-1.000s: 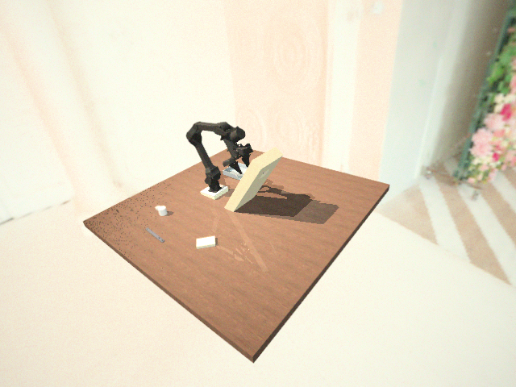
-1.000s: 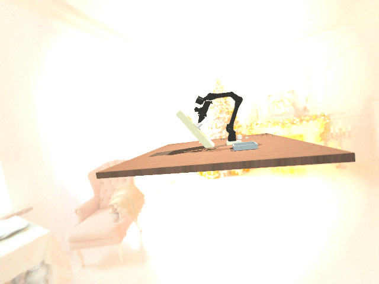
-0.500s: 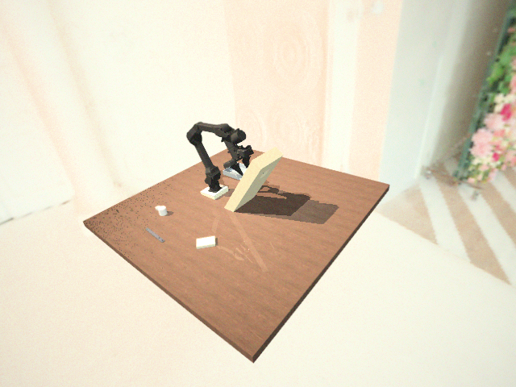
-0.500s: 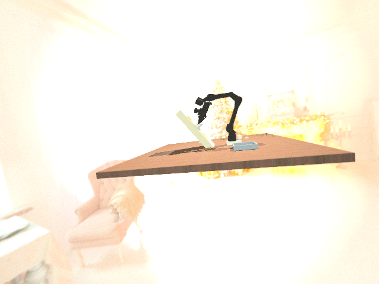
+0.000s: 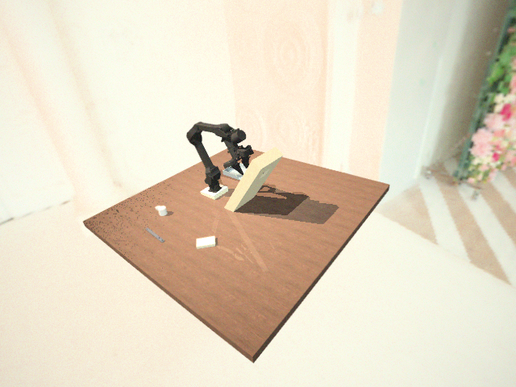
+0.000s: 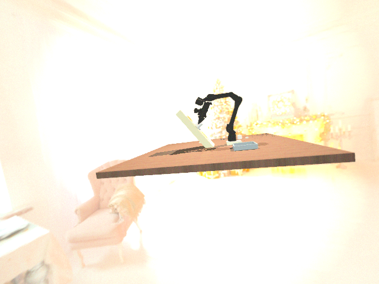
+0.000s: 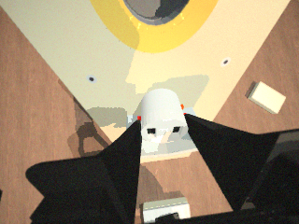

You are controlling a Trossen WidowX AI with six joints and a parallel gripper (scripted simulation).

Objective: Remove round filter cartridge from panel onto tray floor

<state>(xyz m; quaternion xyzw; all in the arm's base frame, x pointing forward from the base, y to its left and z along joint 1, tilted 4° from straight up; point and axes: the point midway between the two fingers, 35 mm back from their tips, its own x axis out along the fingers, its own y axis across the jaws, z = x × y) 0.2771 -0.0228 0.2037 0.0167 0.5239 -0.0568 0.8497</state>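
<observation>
My gripper tip is now 31 cm past the light blue tray, 32 cm to the right of it and 21 cm above it. The rest, counted from my gripper tip: round white filter cartridge (right at my gripper tip); flat white block (1 cm behind, 36 cm to the right, 21 cm below).
</observation>
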